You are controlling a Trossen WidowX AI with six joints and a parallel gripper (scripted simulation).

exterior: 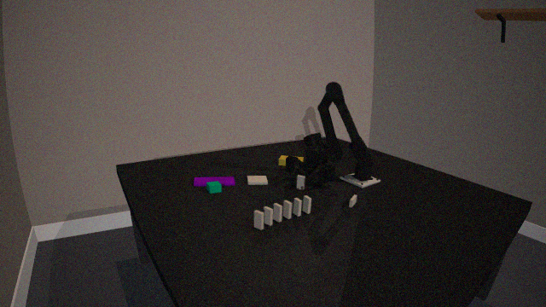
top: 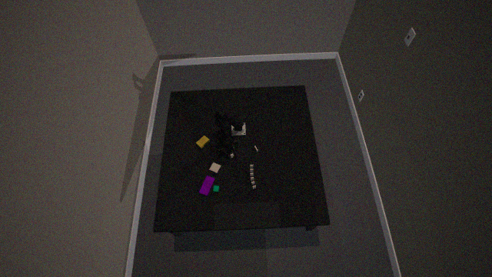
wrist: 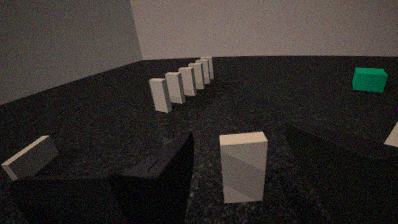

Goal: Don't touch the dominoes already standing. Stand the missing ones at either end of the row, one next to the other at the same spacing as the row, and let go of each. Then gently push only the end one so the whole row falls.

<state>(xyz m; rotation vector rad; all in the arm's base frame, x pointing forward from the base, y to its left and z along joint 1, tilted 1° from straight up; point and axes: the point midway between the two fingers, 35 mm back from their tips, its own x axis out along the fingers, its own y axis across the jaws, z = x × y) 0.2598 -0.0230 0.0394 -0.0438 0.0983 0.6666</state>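
The flat white tile is 11 cm ahead of my gripper tip, 13 cm to the right of it and 4 cm below it. The rest, counted from my gripper tip: purple bar: 26 cm ahead, 16 cm to the right, 4 cm below; green cube: 28 cm ahead, 8 cm to the right, 3 cm below; yellow block: 11 cm behind, 28 cm to the right, 3 cm below.
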